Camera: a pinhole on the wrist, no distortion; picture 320 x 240 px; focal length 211.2 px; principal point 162.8 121.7 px. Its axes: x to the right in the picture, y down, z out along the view. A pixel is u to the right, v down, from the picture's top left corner.
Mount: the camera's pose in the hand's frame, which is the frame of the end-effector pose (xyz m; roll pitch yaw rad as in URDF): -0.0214 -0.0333 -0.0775 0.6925 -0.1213 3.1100
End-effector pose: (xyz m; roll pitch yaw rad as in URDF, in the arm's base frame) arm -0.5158 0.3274 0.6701 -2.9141 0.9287 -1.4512
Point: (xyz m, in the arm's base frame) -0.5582 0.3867 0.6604
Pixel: 201.6 146.2
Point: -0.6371 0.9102 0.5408
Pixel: 277.5 200.1
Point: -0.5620 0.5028 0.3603
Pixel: 105.6 203.5
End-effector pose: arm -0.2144 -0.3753 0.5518 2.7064 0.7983 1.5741
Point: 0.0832 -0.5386 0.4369
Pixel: 194.2 157.3
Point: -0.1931 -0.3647 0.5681
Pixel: 147.8 117.3
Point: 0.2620 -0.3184 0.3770
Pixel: 115.1 84.7
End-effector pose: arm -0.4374 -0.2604 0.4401 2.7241 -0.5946 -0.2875
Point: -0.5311 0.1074 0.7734
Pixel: behind the camera
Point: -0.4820 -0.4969 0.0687
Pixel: 277.3 220.1
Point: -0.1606 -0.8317 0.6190
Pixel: 14.4 93.0
